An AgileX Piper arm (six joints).
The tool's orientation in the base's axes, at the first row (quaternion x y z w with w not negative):
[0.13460, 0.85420, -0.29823, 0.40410]
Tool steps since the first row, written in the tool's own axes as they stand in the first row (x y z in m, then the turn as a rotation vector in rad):
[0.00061, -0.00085, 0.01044, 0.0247, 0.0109, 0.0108]
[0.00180, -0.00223, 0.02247, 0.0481, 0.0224, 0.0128]
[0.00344, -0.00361, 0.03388, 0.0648, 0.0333, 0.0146]
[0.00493, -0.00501, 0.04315, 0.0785, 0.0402, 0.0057]
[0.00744, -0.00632, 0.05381, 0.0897, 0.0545, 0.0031]
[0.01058, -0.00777, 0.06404, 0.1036, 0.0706, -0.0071]
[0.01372, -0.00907, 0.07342, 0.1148, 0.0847, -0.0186]
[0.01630, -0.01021, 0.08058, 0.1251, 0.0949, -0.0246]
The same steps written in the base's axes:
[0.00558, -0.00713, -0.00530, -0.0040, 0.0016, -0.0288]
[0.01151, -0.01567, -0.01163, -0.0123, 0.0092, -0.0524]
[0.01678, -0.02382, -0.01799, -0.0167, 0.0164, -0.0705]
[0.02082, -0.03067, -0.02317, -0.0276, 0.0272, -0.0794]
[0.02511, -0.03832, -0.02987, -0.0296, 0.0399, -0.0925]
[0.02867, -0.04582, -0.03677, -0.0371, 0.0587, -0.1046]
[0.03178, -0.05267, -0.04332, -0.0446, 0.0768, -0.1132]
[0.03397, -0.05802, -0.04840, -0.0500, 0.0884, -0.1222]

